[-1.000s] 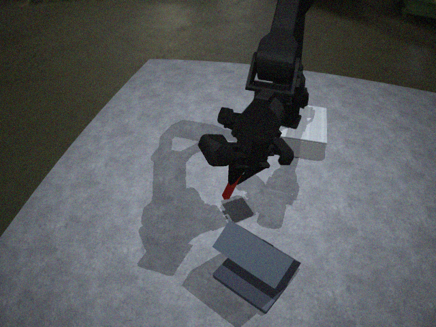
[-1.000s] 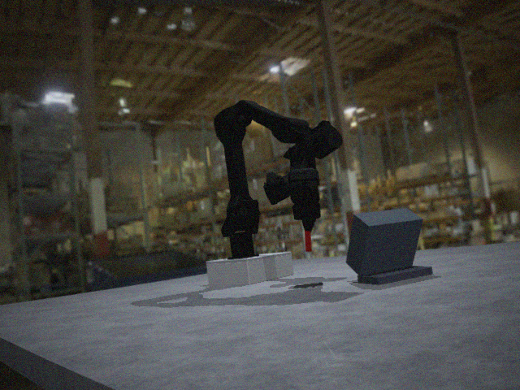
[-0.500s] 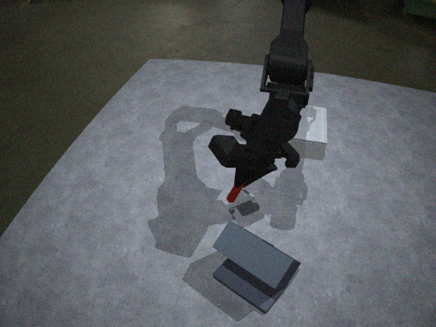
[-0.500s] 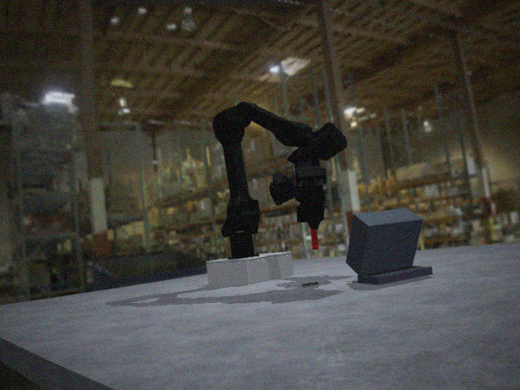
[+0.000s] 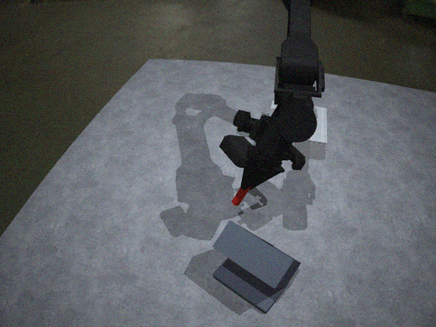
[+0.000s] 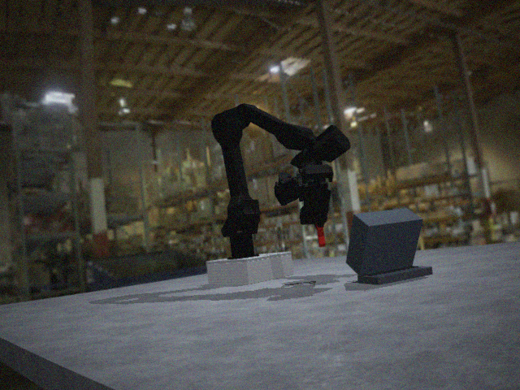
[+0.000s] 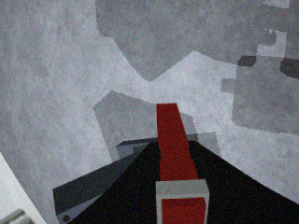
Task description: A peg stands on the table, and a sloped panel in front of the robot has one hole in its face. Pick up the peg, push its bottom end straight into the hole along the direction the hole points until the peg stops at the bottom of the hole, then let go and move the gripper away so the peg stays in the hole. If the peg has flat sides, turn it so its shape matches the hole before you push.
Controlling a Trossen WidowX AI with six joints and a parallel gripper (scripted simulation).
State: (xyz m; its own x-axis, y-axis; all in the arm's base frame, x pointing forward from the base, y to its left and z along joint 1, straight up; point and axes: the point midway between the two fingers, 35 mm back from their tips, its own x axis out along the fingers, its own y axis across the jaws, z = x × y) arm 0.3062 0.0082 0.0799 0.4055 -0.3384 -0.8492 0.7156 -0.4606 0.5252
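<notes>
My gripper tip is 110 mm short of the grey sloped panel, 70 mm to the right of it and 40 mm above it. Also, from my gripper tip: red square peg 10 mm behind, 10 mm above; dark base plate 130 mm ahead, 110 mm below, 70 mm to the left.
</notes>
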